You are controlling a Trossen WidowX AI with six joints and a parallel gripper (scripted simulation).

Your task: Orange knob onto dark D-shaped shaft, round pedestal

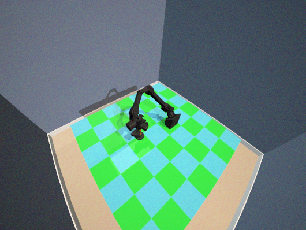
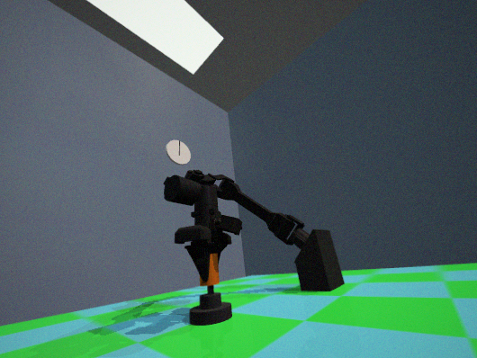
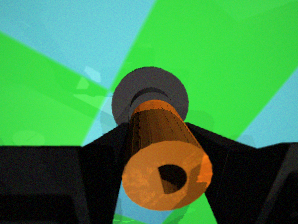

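Now: gripper tip 20 mm below the orange knob. Round my gripper tip: pedestal 40 mm below.
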